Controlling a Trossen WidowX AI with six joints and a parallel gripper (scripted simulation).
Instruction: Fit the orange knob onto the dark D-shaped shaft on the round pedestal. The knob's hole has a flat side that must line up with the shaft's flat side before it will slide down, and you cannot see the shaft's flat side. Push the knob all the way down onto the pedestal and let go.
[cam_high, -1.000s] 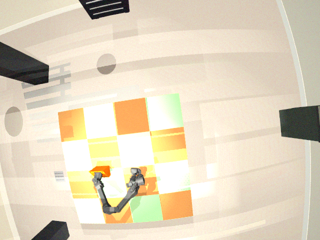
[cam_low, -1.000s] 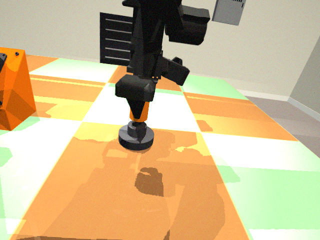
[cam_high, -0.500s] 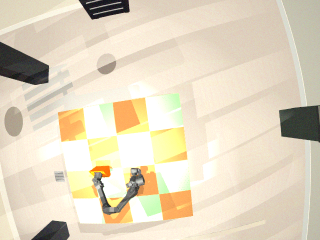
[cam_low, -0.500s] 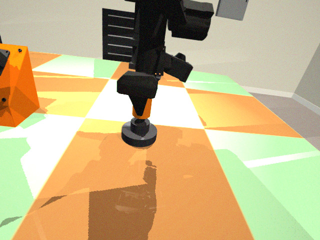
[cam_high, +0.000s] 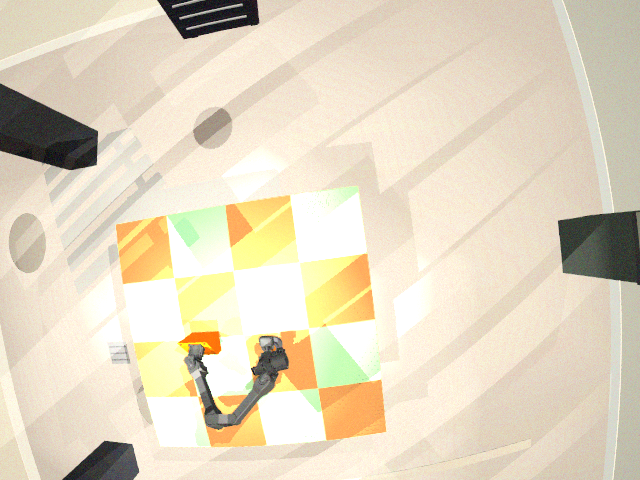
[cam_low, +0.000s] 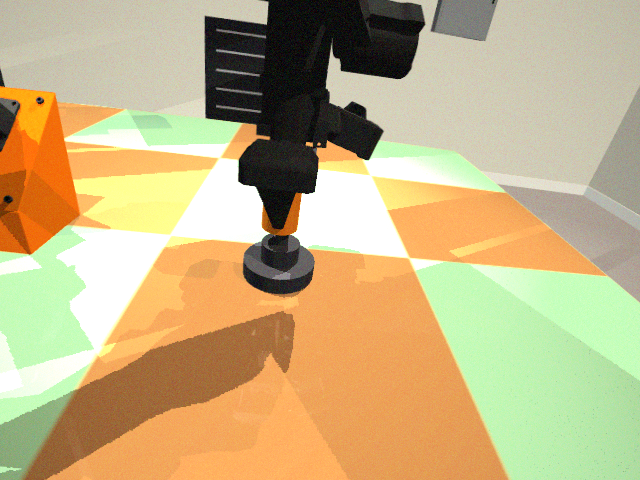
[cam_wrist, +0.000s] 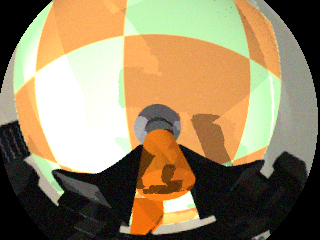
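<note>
The knob lies 20 mm above my gripper tip. The rest, counted from my gripper tip: pedestal: 40 mm below.
</note>
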